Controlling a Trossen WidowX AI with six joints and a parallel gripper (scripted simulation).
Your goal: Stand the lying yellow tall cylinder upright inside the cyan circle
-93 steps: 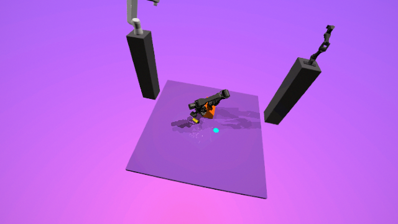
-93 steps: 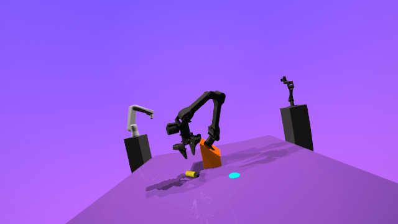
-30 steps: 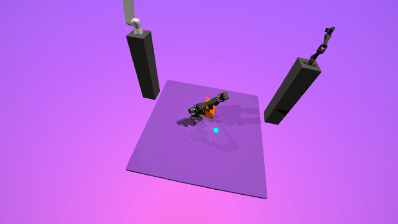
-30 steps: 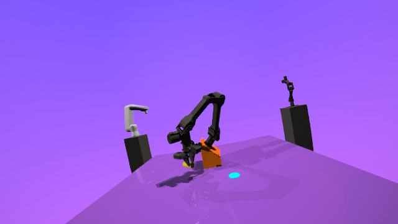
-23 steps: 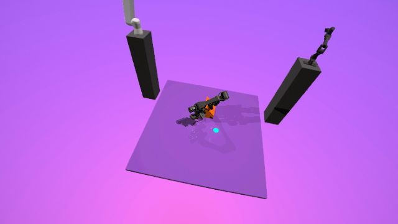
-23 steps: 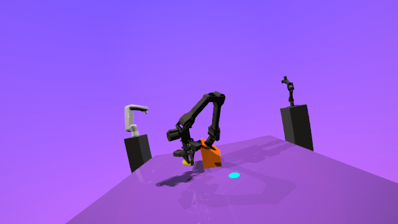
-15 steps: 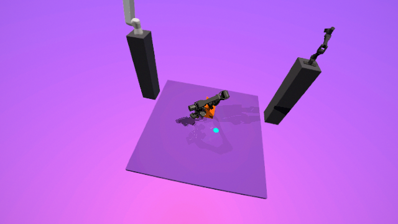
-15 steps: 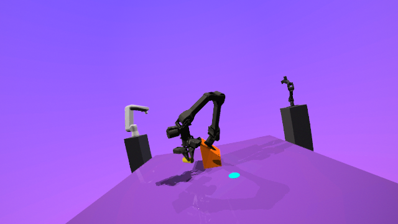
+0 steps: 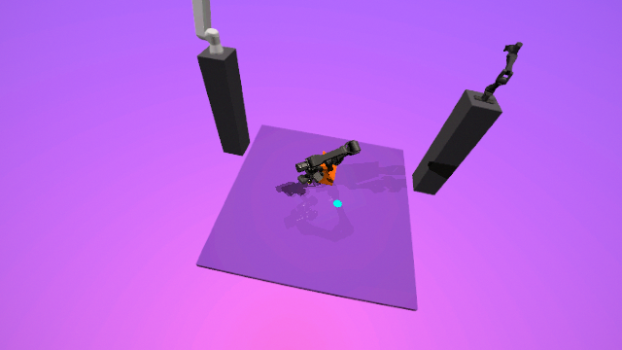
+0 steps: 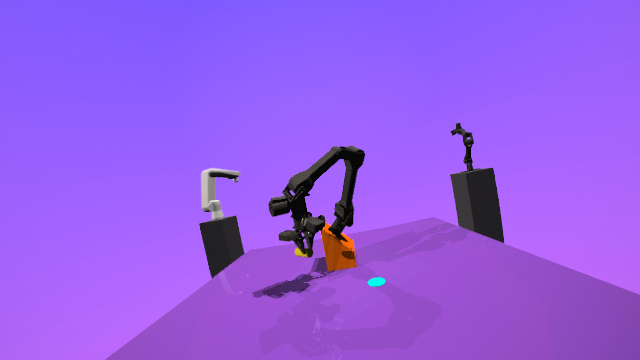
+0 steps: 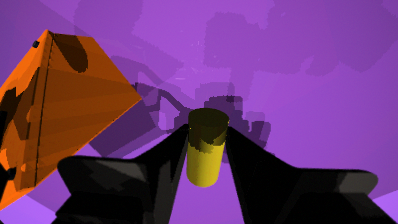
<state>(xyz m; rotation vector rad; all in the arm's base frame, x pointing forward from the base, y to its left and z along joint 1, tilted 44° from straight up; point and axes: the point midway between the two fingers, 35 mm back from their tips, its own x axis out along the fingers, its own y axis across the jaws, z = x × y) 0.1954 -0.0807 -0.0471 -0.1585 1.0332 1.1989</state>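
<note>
Right now the yellow tall cylinder is 10 mm behind my gripper tip and 20 mm to the right of it. Also, from my gripper tip: cyan circle 50 mm ahead, 220 mm to the left, 130 mm below.
</note>
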